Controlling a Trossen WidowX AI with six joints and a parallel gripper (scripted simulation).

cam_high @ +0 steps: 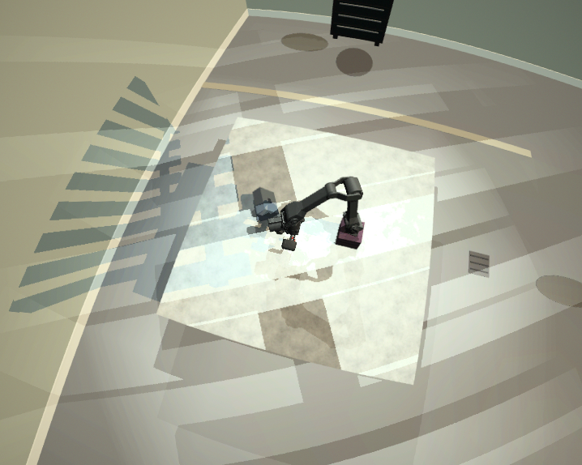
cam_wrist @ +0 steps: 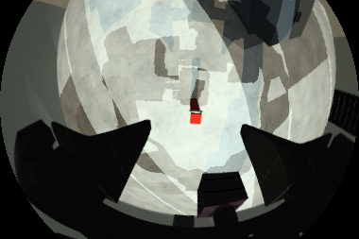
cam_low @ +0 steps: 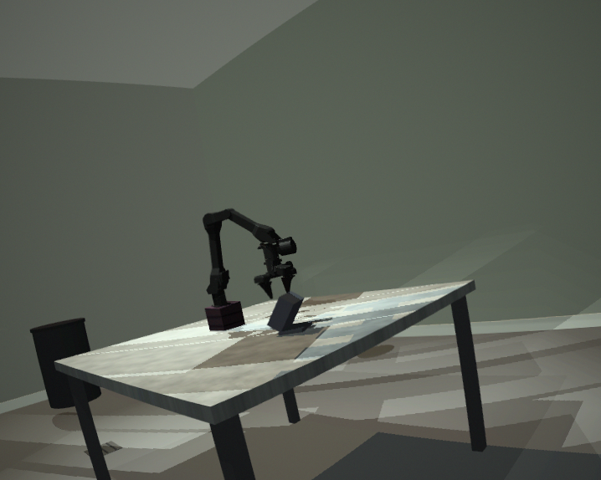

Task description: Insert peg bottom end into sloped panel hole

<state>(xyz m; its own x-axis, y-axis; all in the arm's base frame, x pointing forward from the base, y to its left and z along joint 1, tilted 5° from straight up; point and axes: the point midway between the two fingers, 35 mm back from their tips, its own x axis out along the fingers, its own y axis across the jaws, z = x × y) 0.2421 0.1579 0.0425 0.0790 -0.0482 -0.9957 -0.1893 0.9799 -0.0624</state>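
Right now my gripper tip is 40 mm above the red peg. Round my gripper tip: grey sloped panel 210 mm ahead, 120 mm to the right, 30 mm below.
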